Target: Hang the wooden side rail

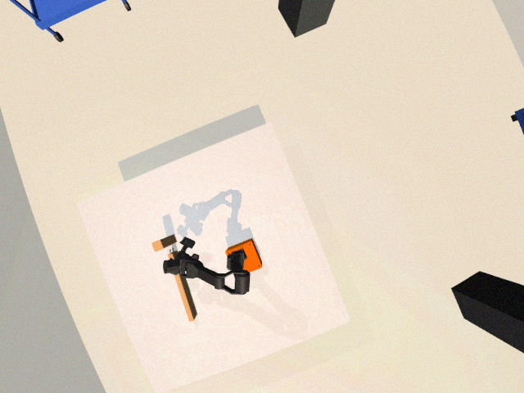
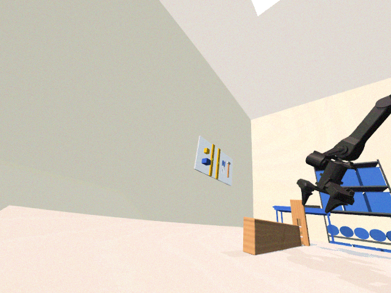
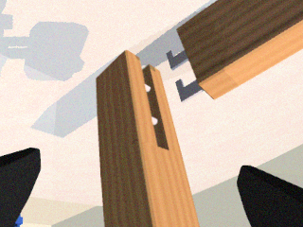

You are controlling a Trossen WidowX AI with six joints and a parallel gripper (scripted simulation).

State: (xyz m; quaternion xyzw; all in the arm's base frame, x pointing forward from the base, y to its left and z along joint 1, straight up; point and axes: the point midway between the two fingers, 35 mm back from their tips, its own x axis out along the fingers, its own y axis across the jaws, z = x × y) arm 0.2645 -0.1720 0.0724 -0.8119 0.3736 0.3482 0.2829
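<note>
The wooden headboard post is 6 cm ahead of my gripper tip, 6 cm to the right of it and 6 cm below it.
</note>
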